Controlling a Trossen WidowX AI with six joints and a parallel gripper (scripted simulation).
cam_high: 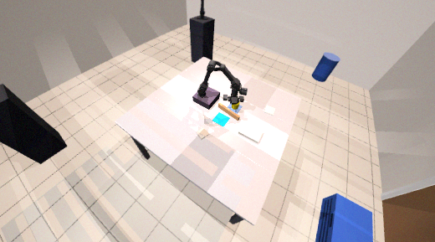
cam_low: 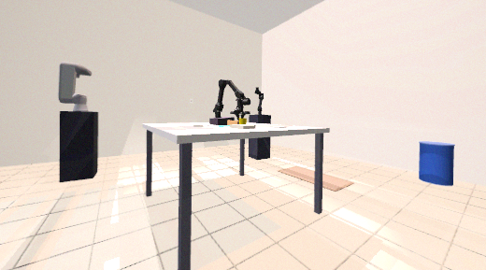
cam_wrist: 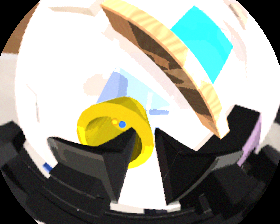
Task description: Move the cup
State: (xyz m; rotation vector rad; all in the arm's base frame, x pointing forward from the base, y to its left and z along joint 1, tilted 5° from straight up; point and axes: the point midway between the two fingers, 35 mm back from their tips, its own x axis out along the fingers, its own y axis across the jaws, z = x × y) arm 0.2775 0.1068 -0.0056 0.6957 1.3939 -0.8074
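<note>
Right now my gripper tip is 180 mm to the left of the cyan pad, 50 mm above it and 10 mm short of it. From my gripper tip the other things lie so: tan flat block: 280 mm ahead, 140 mm to the right, 30 mm below; yellow cup: 20 mm to the left, 20 mm ahead; tan patch: 400 mm to the right, 30 mm below, 20 mm behind.
</note>
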